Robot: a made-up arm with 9 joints. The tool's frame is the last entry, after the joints.
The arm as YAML. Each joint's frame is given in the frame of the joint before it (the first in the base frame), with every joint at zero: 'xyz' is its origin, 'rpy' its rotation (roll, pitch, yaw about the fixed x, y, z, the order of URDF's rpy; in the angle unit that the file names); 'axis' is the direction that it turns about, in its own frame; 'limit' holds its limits. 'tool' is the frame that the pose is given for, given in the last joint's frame.
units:
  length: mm
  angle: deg
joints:
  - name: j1
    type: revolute
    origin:
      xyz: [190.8, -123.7, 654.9]
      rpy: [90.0, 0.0, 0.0]
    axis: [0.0, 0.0, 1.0]
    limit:
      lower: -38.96
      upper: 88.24
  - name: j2
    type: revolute
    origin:
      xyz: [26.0, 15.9, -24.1]
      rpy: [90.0, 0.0, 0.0]
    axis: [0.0, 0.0, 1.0]
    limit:
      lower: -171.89
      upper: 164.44
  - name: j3
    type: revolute
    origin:
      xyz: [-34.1, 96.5, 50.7]
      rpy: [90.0, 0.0, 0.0]
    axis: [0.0, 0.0, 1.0]
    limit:
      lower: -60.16
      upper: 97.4
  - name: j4
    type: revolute
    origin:
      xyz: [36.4, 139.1, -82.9]
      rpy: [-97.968, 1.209, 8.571]
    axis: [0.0, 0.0, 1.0]
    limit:
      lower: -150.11
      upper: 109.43
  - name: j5
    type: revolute
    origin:
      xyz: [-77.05, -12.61, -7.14]
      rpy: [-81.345, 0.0, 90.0]
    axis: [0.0, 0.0, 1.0]
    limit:
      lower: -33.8
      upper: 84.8
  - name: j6
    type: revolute
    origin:
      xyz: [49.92, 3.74, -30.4]
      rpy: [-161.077, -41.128, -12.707]
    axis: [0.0, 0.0, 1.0]
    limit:
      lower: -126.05
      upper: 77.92
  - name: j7
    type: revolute
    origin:
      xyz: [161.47, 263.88, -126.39]
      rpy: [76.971, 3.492, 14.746]
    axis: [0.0, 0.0, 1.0]
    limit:
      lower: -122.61
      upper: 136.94
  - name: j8
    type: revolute
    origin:
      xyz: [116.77, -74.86, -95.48]
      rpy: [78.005, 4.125, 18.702]
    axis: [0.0, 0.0, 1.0]
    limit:
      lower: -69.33
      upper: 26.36
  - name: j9
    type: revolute
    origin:
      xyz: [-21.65, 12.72, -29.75]
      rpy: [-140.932, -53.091, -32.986]
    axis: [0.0, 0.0, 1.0]
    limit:
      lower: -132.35
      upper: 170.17
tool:
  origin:
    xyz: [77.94, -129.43, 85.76]
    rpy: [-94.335, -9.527, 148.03]
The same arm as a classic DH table. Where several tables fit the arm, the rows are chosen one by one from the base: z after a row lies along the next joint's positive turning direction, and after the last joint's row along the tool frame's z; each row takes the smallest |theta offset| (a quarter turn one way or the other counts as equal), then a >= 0, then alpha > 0; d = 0 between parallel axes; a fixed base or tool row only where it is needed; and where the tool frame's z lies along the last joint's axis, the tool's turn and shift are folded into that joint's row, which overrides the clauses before.
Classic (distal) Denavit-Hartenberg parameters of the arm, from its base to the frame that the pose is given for. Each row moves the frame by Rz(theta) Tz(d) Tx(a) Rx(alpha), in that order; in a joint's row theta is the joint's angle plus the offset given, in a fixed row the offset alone. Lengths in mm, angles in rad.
base (fixed): theta offset 0  d 654.9  a 190.8  alpha 1.5708
j1: theta offset 0  d 99.6  a 26  alpha 1.5708
j2: theta offset 0  d 34.8  a -34.1  alpha 1.5708
j3: theta offset 0.1526  d -160.9  a 57.1  alpha -1.7099
j4: theta offset -1.5495  d 114.4  a 12.6  alpha 1.4197
j5: theta offset -1.3121  d 97.5  a -9.2  alpha 2.3639
j6: theta offset -0.9437  d -7.5  a -226.3  alpha -1.3438
j7: theta offset 0.2791  d -335.2  a -84.9  alpha -1.362
j8: theta offset -1.4272  d 72.6  a 17.1  alpha 2.0559
j9: theta offset 1.4424  d 70  a 135.5  alpha 1.6454
tool (fixed): theta offset 2.9748  d 67  a 0  alpha 0
Joint limits (rad, base to tool): -0.68..1.5401 -3..2.87 -1.05..1.7 -2.6199..1.9099 -0.5899..1.48 -2.2..1.36 -2.1399..2.3901 -1.21..0.4601 -2.3099..2.97

